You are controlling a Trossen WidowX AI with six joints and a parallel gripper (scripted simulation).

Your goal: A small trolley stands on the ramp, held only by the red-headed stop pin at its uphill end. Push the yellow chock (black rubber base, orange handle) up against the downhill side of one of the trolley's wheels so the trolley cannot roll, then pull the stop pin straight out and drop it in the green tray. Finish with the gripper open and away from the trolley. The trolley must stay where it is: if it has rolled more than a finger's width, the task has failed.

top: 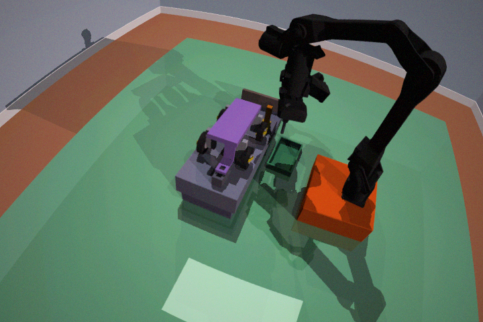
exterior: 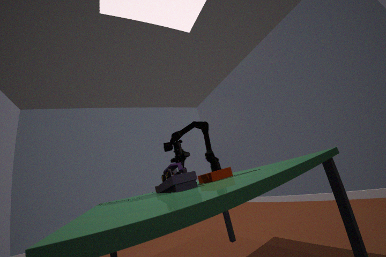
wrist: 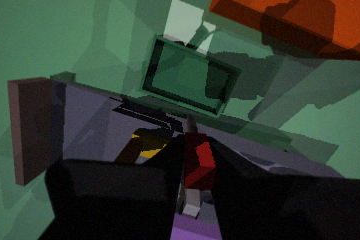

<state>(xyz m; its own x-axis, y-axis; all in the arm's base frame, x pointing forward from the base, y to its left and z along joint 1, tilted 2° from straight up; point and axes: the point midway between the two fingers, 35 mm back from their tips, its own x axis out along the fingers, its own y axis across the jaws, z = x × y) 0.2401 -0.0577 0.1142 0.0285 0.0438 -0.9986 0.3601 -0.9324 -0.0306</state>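
My gripper tip is now 2 cm past the green tray and 14 cm above it. Also, from my gripper tip: purple trolley 9 cm ahead, 9 cm to the left, 2 cm below; then stop pin right at my gripper tip; then yellow chock 6 cm ahead, 1 cm to the right, 5 cm below.
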